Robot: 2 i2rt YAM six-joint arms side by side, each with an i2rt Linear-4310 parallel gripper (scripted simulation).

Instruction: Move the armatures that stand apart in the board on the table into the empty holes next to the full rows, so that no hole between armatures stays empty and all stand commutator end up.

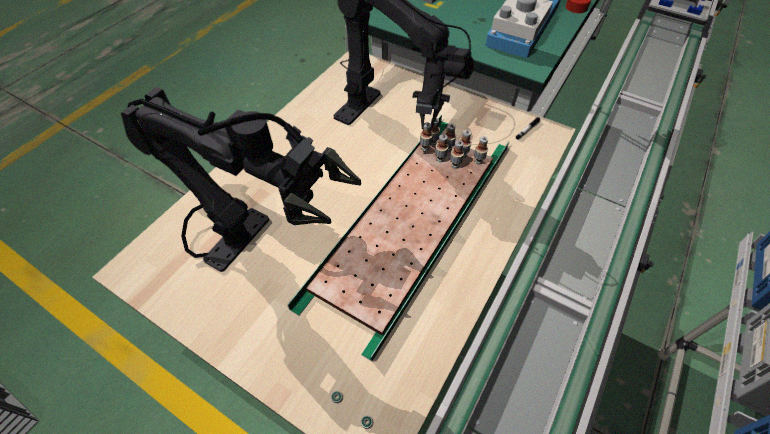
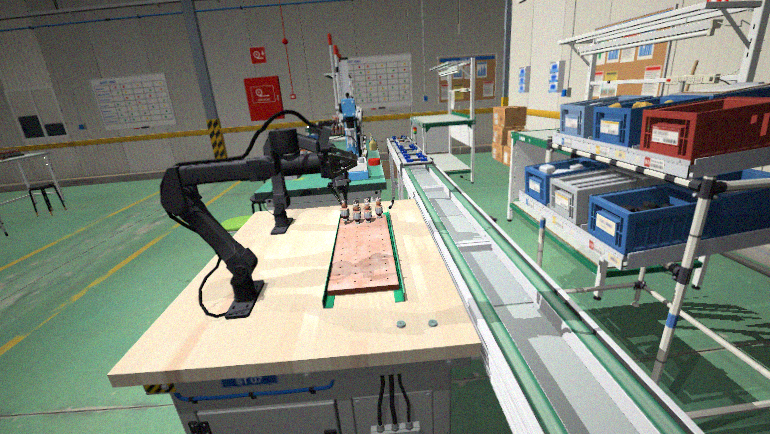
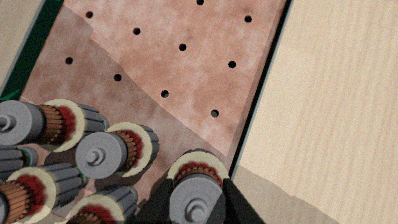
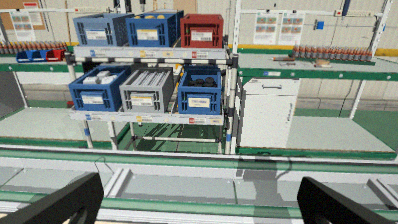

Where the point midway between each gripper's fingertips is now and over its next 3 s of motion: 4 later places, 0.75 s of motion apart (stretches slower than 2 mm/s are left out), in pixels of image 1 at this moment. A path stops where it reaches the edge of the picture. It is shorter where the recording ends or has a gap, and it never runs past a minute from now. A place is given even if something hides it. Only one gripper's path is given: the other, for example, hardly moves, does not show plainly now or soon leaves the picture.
My left gripper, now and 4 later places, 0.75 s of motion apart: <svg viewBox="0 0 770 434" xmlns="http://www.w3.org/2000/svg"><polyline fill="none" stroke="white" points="426,129 426,131 427,134 427,132 432,110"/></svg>
